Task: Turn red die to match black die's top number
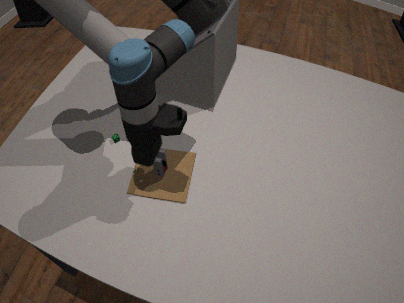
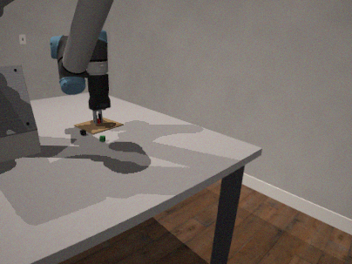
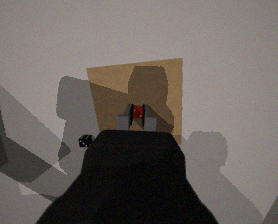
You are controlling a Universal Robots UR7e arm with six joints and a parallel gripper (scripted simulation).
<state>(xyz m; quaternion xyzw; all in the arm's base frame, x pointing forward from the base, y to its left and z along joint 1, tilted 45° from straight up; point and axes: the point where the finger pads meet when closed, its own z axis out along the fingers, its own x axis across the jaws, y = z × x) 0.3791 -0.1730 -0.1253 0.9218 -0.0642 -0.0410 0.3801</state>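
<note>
Now: hand 10 mm above the red die. Also, from my hand: green die (150 mm to the right, 70 mm behind, 20 mm below); black die (90 mm behind, 50 mm to the right, 20 mm below); tan mat (30 mm below).
</note>
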